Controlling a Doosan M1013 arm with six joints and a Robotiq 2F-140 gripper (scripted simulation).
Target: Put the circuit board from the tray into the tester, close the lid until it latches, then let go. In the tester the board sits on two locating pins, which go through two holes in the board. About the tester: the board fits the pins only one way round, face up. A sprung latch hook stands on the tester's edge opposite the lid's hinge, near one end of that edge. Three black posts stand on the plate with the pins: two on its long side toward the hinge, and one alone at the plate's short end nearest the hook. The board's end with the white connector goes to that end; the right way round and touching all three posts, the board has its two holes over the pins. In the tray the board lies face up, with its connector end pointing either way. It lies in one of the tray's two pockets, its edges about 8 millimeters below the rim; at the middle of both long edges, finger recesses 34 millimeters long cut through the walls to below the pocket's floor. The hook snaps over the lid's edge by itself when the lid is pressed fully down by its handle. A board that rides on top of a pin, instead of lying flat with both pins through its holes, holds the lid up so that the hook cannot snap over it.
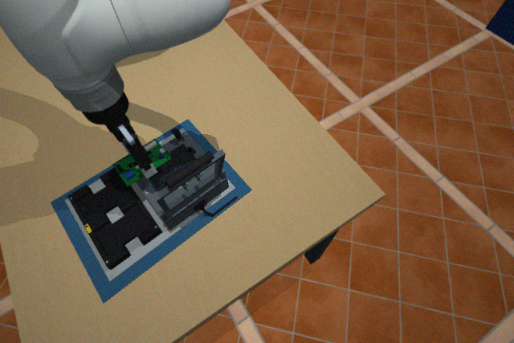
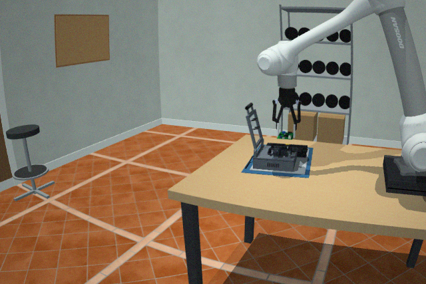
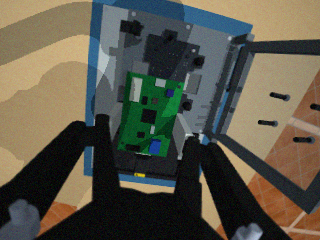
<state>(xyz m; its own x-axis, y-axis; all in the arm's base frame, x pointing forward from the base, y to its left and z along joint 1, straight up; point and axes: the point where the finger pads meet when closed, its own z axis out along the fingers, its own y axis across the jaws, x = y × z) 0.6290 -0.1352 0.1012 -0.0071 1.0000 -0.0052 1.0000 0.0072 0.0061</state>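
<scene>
My gripper is now 8 cm above the pin plate, 6 cm to the right of it and 2 cm short of it. From my hand the other things lie so: latch hook 11 cm to the left, 6 cm below, 4 cm behind; then lid 14 cm ahead, 5 cm to the left, 3 cm above.
</scene>
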